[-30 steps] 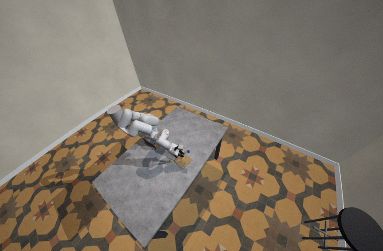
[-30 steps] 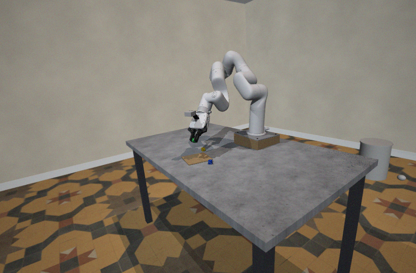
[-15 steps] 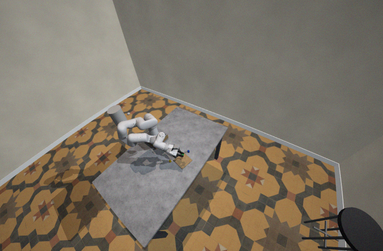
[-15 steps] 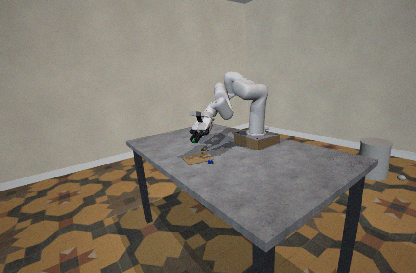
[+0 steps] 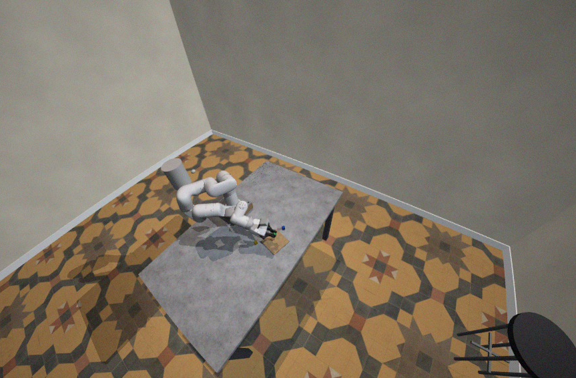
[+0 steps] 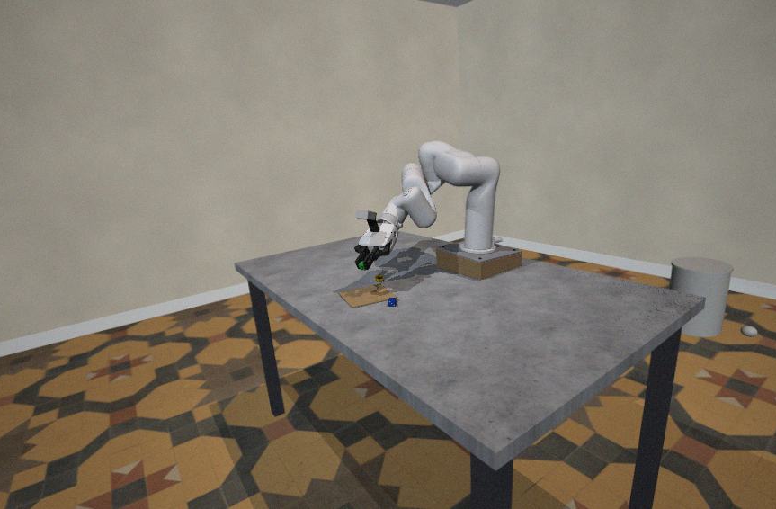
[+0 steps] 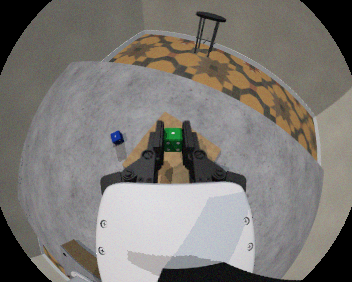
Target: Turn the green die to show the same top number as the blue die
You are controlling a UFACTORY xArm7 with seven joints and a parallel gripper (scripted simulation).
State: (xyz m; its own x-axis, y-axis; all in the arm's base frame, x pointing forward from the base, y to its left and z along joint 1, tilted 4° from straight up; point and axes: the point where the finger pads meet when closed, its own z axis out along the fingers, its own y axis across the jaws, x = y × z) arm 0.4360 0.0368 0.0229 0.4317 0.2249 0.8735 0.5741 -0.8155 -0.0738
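Now: hand 11 cm above the tan mat. The rest, counted from my hand: green die: 1 cm ahead, 1 cm below; then yellow die: 8 cm behind, 10 cm to the right, 10 cm below; then blue die: 3 cm behind, 11 cm to the left, 10 cm below.
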